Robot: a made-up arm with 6 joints.
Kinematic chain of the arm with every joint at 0, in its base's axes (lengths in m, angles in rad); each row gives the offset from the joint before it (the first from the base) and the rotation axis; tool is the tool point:
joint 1: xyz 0 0 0.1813 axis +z
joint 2: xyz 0 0.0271 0 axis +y
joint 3: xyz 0 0 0.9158 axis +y
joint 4: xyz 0 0 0.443 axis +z
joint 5: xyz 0 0 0 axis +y
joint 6: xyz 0 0 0.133 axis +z
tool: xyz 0 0 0
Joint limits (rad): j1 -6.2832..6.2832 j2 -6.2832..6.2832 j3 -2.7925..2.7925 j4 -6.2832..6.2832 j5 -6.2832..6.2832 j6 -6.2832..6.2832
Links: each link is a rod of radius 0.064 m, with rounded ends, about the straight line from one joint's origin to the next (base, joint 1, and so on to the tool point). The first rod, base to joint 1, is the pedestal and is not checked.
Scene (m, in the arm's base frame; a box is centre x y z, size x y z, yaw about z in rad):
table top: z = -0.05
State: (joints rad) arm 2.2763 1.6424 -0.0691 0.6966 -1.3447 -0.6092
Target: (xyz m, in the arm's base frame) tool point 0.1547 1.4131 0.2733
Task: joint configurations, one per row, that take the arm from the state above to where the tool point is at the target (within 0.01 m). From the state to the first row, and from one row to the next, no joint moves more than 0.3 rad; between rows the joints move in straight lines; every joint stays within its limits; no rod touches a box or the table.
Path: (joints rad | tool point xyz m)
1: 2.0170 1.6150 -0.0388 0.7089 -1.2615 -0.6092 | -0.5537 1.2858 0.2344
2: 1.7577 1.5875 -0.0085 0.7211 -1.1784 -0.6092 | -0.2090 1.3958 0.2543
3: 1.4984 1.5601 0.0218 0.7334 -1.0952 -0.6092 | 0.1547 1.4131 0.2733

